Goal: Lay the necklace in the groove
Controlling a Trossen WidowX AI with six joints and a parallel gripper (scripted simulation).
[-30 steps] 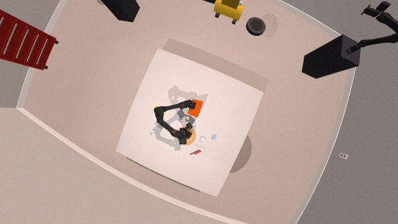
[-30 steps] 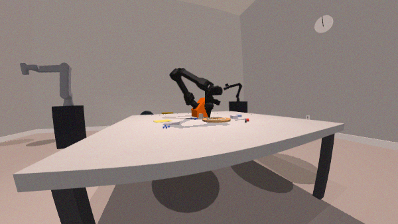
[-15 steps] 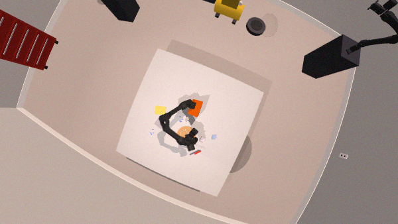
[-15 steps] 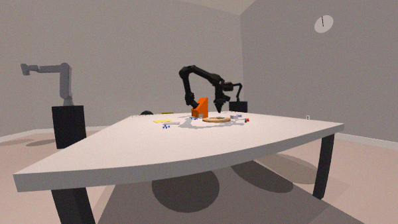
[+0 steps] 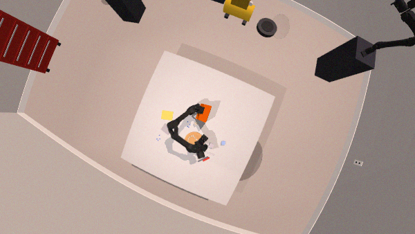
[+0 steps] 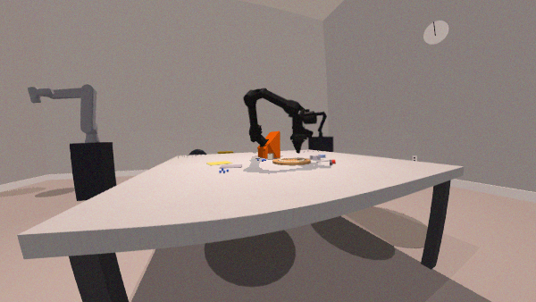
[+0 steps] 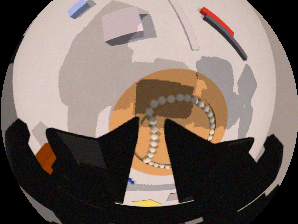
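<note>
The round tan bead board is 2 cm ahead of my gripper tip, 6 cm to the right of it and 3 cm below it. Also, from my gripper tip: tool (16 cm ahead, 10 cm to the left, 4 cm below); then white square (12 cm to the left, 3 cm below); then pale blue cube (6 cm behind, 23 cm to the left, 4 cm below).
</note>
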